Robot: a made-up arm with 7 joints. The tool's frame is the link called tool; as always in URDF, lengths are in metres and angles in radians. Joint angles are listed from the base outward.
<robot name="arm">
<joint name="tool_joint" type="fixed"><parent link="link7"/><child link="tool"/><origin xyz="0.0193 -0.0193 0.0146" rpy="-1.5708 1.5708 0"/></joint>
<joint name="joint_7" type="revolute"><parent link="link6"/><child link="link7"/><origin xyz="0.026 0.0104 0.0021" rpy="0 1.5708 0"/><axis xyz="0 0 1"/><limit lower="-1.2" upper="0.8"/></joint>
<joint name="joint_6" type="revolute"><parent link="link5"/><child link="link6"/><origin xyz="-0.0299 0.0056 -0.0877" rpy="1.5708 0 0"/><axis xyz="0 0 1"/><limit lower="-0.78" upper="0.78"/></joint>
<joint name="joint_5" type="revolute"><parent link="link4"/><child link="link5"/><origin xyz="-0.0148 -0.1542 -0.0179" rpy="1.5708 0 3.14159"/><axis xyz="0 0 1"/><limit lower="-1.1" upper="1.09"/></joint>
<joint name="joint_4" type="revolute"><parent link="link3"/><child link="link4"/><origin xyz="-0.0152 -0.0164 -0.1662" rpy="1.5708 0 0"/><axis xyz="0 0 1"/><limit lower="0.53" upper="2.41"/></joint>
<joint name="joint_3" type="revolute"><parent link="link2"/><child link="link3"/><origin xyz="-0.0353 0.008 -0.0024" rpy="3.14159 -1.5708 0"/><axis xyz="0 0 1"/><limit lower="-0.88" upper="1.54"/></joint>
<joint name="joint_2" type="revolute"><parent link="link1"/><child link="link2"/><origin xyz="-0.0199 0.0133 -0.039" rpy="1.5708 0 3.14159"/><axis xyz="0 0 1"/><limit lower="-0.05" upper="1.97"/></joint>
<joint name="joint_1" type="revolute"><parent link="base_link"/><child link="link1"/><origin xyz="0.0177 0.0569 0.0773" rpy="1.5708 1.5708 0"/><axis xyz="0 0 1"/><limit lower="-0.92" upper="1.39"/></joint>
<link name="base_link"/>
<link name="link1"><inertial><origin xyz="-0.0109 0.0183 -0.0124"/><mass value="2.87"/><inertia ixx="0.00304" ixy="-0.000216" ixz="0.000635" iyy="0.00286" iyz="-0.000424" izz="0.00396"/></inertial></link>
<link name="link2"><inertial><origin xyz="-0.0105 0.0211 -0.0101"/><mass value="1.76"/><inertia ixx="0.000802" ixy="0" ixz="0" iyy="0.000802" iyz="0" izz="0.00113"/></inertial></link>
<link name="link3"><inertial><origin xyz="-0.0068 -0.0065 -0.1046"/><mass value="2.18"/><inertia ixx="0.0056" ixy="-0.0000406" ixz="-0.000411" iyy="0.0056" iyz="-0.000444" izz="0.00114"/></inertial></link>
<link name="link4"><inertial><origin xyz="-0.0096 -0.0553 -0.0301"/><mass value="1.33"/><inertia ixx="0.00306" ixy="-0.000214" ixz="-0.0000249" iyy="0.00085" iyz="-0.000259" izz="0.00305"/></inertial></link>
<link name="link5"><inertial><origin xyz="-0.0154 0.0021 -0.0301"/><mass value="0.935"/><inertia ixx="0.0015" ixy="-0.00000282" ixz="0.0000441" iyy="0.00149" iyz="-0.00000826" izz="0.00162"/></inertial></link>
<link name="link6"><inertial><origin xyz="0.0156 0.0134 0.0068"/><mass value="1.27"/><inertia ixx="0.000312" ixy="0" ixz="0" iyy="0.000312" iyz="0" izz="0.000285"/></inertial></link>
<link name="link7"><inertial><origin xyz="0.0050 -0.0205 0.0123"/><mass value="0.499"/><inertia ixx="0.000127" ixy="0" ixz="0" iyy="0.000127" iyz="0" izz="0.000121"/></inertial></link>
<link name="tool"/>
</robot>
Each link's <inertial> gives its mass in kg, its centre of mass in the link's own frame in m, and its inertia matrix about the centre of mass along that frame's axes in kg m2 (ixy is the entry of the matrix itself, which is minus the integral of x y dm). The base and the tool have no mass. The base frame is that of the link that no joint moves.
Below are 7 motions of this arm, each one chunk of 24 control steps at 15 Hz.
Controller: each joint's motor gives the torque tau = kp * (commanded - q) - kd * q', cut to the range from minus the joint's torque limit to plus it. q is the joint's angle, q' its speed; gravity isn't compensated. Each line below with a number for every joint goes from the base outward.
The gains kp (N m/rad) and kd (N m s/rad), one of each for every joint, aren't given. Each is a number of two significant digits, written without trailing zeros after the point. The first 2 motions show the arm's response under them.
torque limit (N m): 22 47 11 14 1 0.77 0.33
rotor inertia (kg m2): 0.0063 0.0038 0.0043 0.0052 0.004 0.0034 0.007
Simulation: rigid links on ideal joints. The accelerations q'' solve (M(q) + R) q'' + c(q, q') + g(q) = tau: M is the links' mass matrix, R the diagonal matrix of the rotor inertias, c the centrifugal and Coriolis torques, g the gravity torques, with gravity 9.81 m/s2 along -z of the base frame. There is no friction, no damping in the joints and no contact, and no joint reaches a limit. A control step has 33 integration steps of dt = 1/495 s. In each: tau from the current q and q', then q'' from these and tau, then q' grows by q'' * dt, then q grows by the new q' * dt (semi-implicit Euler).
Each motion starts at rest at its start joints. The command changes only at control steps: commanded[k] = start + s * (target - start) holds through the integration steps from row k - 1 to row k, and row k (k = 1, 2, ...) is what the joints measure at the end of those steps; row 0 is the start. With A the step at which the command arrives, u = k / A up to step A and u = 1 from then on. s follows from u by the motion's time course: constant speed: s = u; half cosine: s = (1 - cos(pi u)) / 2; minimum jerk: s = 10 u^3 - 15 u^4 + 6 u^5; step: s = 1 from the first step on.
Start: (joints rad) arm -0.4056 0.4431 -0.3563 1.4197 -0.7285 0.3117 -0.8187
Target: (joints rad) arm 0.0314 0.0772 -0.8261 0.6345 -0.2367 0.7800 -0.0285
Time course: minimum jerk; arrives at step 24
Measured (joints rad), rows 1 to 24:
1: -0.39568 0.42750 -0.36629 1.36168 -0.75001 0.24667 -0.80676
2: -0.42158 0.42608 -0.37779 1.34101 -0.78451 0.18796 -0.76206
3: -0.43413 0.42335 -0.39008 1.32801 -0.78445 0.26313 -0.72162
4: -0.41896 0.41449 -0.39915 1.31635 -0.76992 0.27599 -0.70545
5: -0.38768 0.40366 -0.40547 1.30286 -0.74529 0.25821 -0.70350
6: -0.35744 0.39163 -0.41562 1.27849 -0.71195 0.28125 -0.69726
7: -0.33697 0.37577 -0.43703 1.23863 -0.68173 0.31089 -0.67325
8: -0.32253 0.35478 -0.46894 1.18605 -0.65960 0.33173 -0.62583
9: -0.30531 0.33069 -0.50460 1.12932 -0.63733 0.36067 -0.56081
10: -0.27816 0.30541 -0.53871 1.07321 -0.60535 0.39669 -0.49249
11: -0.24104 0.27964 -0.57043 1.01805 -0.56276 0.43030 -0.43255
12: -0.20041 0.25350 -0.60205 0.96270 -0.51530 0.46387 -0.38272
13: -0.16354 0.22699 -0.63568 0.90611 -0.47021 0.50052 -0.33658
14: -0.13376 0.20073 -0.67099 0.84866 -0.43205 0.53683 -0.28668
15: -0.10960 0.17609 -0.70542 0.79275 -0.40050 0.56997 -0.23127
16: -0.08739 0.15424 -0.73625 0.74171 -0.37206 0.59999 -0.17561
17: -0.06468 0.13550 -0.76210 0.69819 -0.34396 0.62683 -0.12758
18: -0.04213 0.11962 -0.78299 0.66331 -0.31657 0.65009 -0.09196
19: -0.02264 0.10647 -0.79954 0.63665 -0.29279 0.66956 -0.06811
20: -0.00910 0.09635 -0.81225 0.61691 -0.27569 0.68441 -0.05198
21: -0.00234 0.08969 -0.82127 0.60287 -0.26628 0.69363 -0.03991
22: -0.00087 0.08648 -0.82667 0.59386 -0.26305 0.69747 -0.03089
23: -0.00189 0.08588 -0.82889 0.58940 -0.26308 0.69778 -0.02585
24: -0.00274 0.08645 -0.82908 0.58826 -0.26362 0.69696 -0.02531
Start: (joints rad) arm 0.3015 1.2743 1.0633 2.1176 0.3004 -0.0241 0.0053
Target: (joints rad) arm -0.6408 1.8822 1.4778 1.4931 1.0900 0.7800 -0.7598
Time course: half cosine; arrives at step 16
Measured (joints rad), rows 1 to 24:
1: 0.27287 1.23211 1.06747 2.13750 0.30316 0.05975 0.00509
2: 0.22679 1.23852 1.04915 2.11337 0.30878 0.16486 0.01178
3: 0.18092 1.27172 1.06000 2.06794 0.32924 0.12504 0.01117
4: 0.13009 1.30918 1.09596 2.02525 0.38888 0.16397 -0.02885
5: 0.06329 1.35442 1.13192 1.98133 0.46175 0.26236 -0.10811
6: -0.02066 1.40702 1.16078 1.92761 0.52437 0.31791 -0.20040
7: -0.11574 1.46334 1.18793 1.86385 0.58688 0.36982 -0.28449
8: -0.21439 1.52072 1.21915 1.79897 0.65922 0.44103 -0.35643
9: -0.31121 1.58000 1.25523 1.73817 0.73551 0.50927 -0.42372
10: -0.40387 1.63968 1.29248 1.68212 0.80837 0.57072 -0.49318
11: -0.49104 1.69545 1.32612 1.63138 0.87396 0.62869 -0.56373
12: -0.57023 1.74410 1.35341 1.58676 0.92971 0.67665 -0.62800
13: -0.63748 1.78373 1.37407 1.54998 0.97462 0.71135 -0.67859
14: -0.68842 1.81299 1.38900 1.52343 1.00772 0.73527 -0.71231
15: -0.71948 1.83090 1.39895 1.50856 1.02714 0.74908 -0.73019
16: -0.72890 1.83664 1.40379 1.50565 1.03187 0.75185 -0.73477
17: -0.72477 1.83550 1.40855 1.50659 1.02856 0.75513 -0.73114
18: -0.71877 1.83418 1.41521 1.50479 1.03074 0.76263 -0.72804
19: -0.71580 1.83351 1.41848 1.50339 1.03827 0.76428 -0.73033
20: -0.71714 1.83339 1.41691 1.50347 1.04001 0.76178 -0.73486
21: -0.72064 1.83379 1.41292 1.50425 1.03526 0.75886 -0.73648
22: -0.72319 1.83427 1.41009 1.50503 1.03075 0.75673 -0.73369
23: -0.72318 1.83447 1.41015 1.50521 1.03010 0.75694 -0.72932
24: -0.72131 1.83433 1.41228 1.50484 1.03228 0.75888 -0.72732
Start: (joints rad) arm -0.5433 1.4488 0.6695 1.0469 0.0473 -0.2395 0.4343
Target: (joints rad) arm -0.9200 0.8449 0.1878 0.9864 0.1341 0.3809 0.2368
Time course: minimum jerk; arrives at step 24
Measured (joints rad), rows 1 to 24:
1: -0.56794 1.41254 0.63488 1.05732 0.03866 -0.25784 0.43120
2: -0.60995 1.36255 0.56136 1.04053 -0.01641 -0.25953 0.44988
3: -0.62573 1.32630 0.54006 1.01219 -0.07116 -0.23801 0.49633
4: -0.61913 1.32429 0.55617 1.00504 -0.05305 -0.21916 0.52709
5: -0.60924 1.33709 0.56966 1.02987 -0.00170 -0.21594 0.50735
6: -0.61217 1.33488 0.56238 1.05293 0.02759 -0.19621 0.45025
7: -0.63160 1.30405 0.53289 1.04665 0.02491 -0.16367 0.40044
8: -0.66140 1.25264 0.48957 1.02275 0.00837 -0.13649 0.38751
9: -0.69088 1.19881 0.44603 1.00718 -0.00373 -0.10191 0.40432
10: -0.71256 1.15514 0.41155 1.00725 -0.00064 -0.05524 0.42067
11: -0.72807 1.12037 0.38558 1.01322 0.01743 -0.01040 0.41116
12: -0.74486 1.08495 0.35933 1.01503 0.03884 0.03084 0.37492
13: -0.76749 1.04203 0.32543 1.01025 0.05033 0.07275 0.33262
14: -0.79406 0.99342 0.28589 1.00225 0.04998 0.11432 0.30582
15: -0.81930 0.94679 0.24883 0.99556 0.04727 0.15526 0.29914
16: -0.83891 0.90848 0.21997 0.99259 0.05111 0.19512 0.30044
17: -0.85231 0.87920 0.19903 0.99275 0.06181 0.23049 0.29517
18: -0.86226 0.85585 0.18239 0.99363 0.07334 0.25933 0.27932
19: -0.87168 0.83573 0.16747 0.99301 0.07999 0.28178 0.26032
20: -0.88089 0.81884 0.15461 0.99069 0.08102 0.29774 0.24788
21: -0.88791 0.80694 0.14577 0.98832 0.07998 0.30771 0.24526
22: -0.89080 0.80121 0.14213 0.98758 0.08051 0.31314 0.24825
23: -0.88970 0.80080 0.14281 0.98877 0.08346 0.31532 0.25052
24: -0.88695 0.80308 0.14537 0.99069 0.08735 0.31567 0.24891

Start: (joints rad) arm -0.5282 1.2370 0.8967 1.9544 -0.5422 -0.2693 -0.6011
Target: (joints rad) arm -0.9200 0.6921 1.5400 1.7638 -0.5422 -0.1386 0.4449
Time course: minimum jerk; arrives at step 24
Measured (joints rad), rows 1 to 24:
1: -0.55591 1.20071 0.85368 1.95349 -0.56280 -0.25404 -0.60109
2: -0.60341 1.17626 0.78012 1.92113 -0.60855 -0.22366 -0.57447
3: -0.61822 1.16183 0.77335 1.90142 -0.64397 -0.23929 -0.50911
4: -0.60232 1.15969 0.82390 1.90931 -0.62395 -0.23972 -0.45508
5: -0.59019 1.15722 0.87863 1.92583 -0.58392 -0.23544 -0.44924
6: -0.60301 1.13846 0.90547 1.92609 -0.57243 -0.22929 -0.46665
7: -0.63355 1.10504 0.91581 1.90260 -0.59165 -0.21796 -0.44932
8: -0.66329 1.06580 0.93990 1.87373 -0.61246 -0.20790 -0.37030
9: -0.68418 1.02870 0.98760 1.85696 -0.61366 -0.19717 -0.25713
10: -0.70168 0.99438 1.04649 1.85013 -0.60073 -0.18814 -0.15548
11: -0.72381 0.95737 1.10158 1.84076 -0.59109 -0.18045 -0.08377
12: -0.75143 0.91493 1.14887 1.82197 -0.59318 -0.16957 -0.02486
13: -0.77950 0.87005 1.19436 1.79851 -0.60157 -0.15684 0.04639
14: -0.80402 0.82768 1.24290 1.77898 -0.60621 -0.14517 0.13521
15: -0.82498 0.79049 1.29192 1.76609 -0.60386 -0.13543 0.22622
16: -0.84398 0.75781 1.33568 1.75631 -0.59952 -0.12744 0.30248
17: -0.86128 0.72831 1.37167 1.74584 -0.59851 -0.12013 0.35982
18: -0.87589 0.70234 1.40111 1.73478 -0.60077 -0.11332 0.40455
19: -0.88710 0.68148 1.42517 1.72590 -0.60281 -0.10785 0.44290
20: -0.89498 0.66681 1.44324 1.72094 -0.60263 -0.10426 0.47509
21: -0.89995 0.65793 1.45460 1.71909 -0.60121 -0.10240 0.49770
22: -0.90254 0.65345 1.46002 1.71860 -0.60031 -0.10177 0.50885
23: -0.90336 0.65193 1.46137 1.71851 -0.60034 -0.10189 0.51044
24: -0.90328 0.65209 1.46077 1.71891 -0.60060 -0.10244 0.50695

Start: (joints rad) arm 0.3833 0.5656 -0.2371 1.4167 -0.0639 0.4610 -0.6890
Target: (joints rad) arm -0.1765 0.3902 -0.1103 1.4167 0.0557 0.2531 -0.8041
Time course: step
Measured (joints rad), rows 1 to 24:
1: 0.08297 0.39696 -0.00028 1.51923 0.06506 0.12959 -0.74289
2: -0.24141 0.35972 -0.17779 1.26958 0.15921 -0.05734 -0.81356
3: -0.39307 0.30600 -0.24627 0.97253 -0.00617 -0.31326 -0.77123
4: -0.41211 0.32701 -0.18992 0.85484 -0.07123 -0.25763 -0.69100
5: -0.33471 0.38578 -0.11601 0.96252 0.03157 0.15148 -0.67707
6: -0.21828 0.40427 -0.08866 1.32904 0.12958 0.14012 -0.74444
7: -0.02781 0.36194 -0.13511 1.48386 0.06426 0.10574 -0.79574
8: -0.05729 0.35604 -0.13953 1.48927 -0.00907 0.19740 -0.78486
9: -0.20224 0.37147 -0.13406 1.33661 0.02458 0.20066 -0.76394
10: -0.32655 0.37560 -0.14330 1.23075 0.06798 0.07730 -0.75065
11: -0.34663 0.36781 -0.16200 1.24838 0.05412 0.16118 -0.75181
12: -0.25439 0.35807 -0.16595 1.31880 0.01617 0.19071 -0.75599
13: -0.15472 0.36218 -0.14193 1.38696 0.01775 0.14050 -0.75338
14: -0.13558 0.37753 -0.11260 1.40681 0.05084 0.17945 -0.75929
15: -0.18651 0.38321 -0.11265 1.36186 0.06814 0.20503 -0.78107
16: -0.25010 0.37348 -0.13999 1.30900 0.05523 0.15414 -0.79389
17: -0.27880 0.36230 -0.16311 1.29819 0.02927 0.15255 -0.77913
18: -0.25550 0.36057 -0.16150 1.32030 0.01701 0.18064 -0.75224
19: -0.20867 0.36779 -0.14091 1.34948 0.03033 0.17320 -0.74051
20: -0.18304 0.37616 -0.12314 1.36653 0.05186 0.17229 -0.75418
21: -0.19351 0.37756 -0.12372 1.35966 0.05729 0.18498 -0.77924
22: -0.22245 0.37193 -0.13842 1.33783 0.04614 0.17696 -0.79167
23: -0.24423 0.36634 -0.15079 1.32335 0.03328 0.16639 -0.78114
24: -0.24348 0.36576 -0.15088 1.32538 0.02987 0.17201 -0.76073

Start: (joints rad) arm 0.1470 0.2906 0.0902 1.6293 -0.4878 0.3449 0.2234
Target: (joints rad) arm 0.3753 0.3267 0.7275 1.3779 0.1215 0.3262 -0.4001
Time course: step
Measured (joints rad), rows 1 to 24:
1: 0.33380 0.24392 0.29680 1.26421 -0.30040 0.46251 0.17217
2: 0.32763 0.26961 0.73991 1.24090 0.03228 -0.01915 0.02033
3: 0.22731 0.36196 0.90302 1.29324 0.35175 -0.18658 -0.34044
4: 0.26077 0.34108 0.85290 1.29271 0.31285 0.24321 -0.71675
5: 0.31254 0.27354 0.68027 1.28476 0.12876 0.43454 -0.94810
6: 0.32586 0.24553 0.62875 1.28421 -0.00527 0.20590 -0.94300
7: 0.29944 0.27340 0.69911 1.27763 0.05418 0.25648 -0.68017
8: 0.26841 0.30432 0.77521 1.27979 0.18065 0.31358 -0.34783
9: 0.27254 0.30563 0.77254 1.28271 0.21419 0.28481 -0.22211
10: 0.29732 0.28840 0.72093 1.28396 0.14425 0.27633 -0.29427
11: 0.30770 0.27710 0.69409 1.28878 0.08082 0.28442 -0.40584
12: 0.29901 0.28267 0.71189 1.28809 0.09114 0.28902 -0.45436
13: 0.28587 0.29265 0.73990 1.28273 0.13924 0.28338 -0.44456
14: 0.28204 0.29392 0.74479 1.28031 0.16083 0.28283 -0.41991
15: 0.28882 0.28843 0.72939 1.28158 0.14223 0.28492 -0.40327
16: 0.29608 0.28467 0.71703 1.28489 0.11725 0.28336 -0.39448
17: 0.29668 0.28632 0.71957 1.28708 0.11419 0.28457 -0.39177
18: 0.29249 0.28988 0.72912 1.28623 0.12820 0.28600 -0.39726
19: 0.28911 0.29074 0.73325 1.28384 0.13859 0.28481 -0.40829
20: 0.28928 0.28871 0.72960 1.28238 0.13603 0.28375 -0.41584
21: 0.29139 0.28686 0.72479 1.28290 0.12796 0.28370 -0.41374
22: 0.29281 0.28715 0.72421 1.28443 0.12472 0.28427 -0.40545
23: 0.29267 0.28867 0.72690 1.28538 0.12784 0.28489 -0.39959
24: 0.29182 0.28947 0.72887 1.28514 0.13169 0.28498 -0.40069

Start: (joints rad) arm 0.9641 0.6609 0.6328 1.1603 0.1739 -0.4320 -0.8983
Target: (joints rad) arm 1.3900 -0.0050 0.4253 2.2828 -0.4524 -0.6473 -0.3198
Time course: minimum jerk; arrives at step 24
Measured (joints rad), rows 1 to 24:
1: 0.90652 0.64822 0.65361 1.14056 0.18273 -0.41006 -0.90185
2: 0.84724 0.62054 0.66228 1.05918 0.20832 -0.37228 -0.92714
3: 0.81326 0.58439 0.64523 1.03310 0.22285 -0.37959 -0.96383
4: 0.82712 0.56414 0.62549 1.06746 0.19296 -0.37240 -0.97642
5: 0.87309 0.56235 0.62077 1.14007 0.15273 -0.39076 -0.94704
6: 0.92127 0.56072 0.62809 1.22477 0.12703 -0.41798 -0.89045
7: 0.95161 0.54112 0.63323 1.29880 0.10586 -0.42147 -0.83850
8: 0.96371 0.49938 0.62321 1.35570 0.07393 -0.41615 -0.80873
9: 0.97054 0.44472 0.59949 1.41052 0.02738 -0.41581 -0.79056
10: 0.98759 0.39041 0.57492 1.48323 -0.02779 -0.41904 -0.76232
11: 1.02453 0.34375 0.55859 1.58017 -0.08196 -0.43262 -0.71404
12: 1.07737 0.30258 0.54897 1.69397 -0.12984 -0.46053 -0.65280
13: 1.13033 0.26049 0.53948 1.81006 -0.17329 -0.48943 -0.59335
14: 1.17024 0.21431 0.52622 1.91290 -0.21624 -0.50570 -0.54571
15: 1.19735 0.16687 0.51052 1.99592 -0.25978 -0.51115 -0.50922
16: 1.22102 0.12337 0.49622 2.06671 -0.30124 -0.51741 -0.47684
17: 1.24845 0.08690 0.48485 2.13581 -0.33593 -0.53223 -0.44425
18: 1.27816 0.05746 0.47513 2.20310 -0.36135 -0.55378 -0.41355
19: 1.30247 0.03386 0.46673 2.25892 -0.37930 -0.57279 -0.38951
20: 1.31649 0.01569 0.46084 2.29481 -0.39312 -0.58102 -0.37429
21: 1.32223 0.00316 0.45754 2.31176 -0.40439 -0.58034 -0.36604
22: 1.32420 -0.00388 0.45585 2.31811 -0.41215 -0.57855 -0.36142
23: 1.32524 -0.00644 0.45531 2.32081 -0.41501 -0.57917 -0.35873
24: 1.32588 -0.00651 0.45558 2.32172 -0.41426 -0.58064 -0.35807

